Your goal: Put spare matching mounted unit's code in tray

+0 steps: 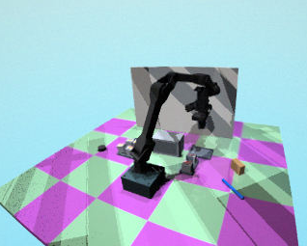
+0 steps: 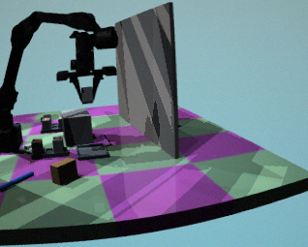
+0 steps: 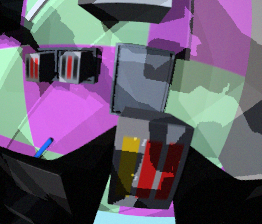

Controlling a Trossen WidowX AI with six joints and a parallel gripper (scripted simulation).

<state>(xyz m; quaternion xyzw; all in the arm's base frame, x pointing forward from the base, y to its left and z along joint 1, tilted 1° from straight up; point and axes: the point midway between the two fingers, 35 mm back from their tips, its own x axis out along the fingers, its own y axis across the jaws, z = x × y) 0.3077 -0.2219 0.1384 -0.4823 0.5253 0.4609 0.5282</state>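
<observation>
Now: the dark tray 16 cm below my gripper tip. Also, from my gripper tip: spare: 3 cm above; then brown box: 20 cm to the right, 14 cm below, 12 cm behind; then grey mounted unit: 20 cm to the left, 12 cm below, 2 cm behind.
</observation>
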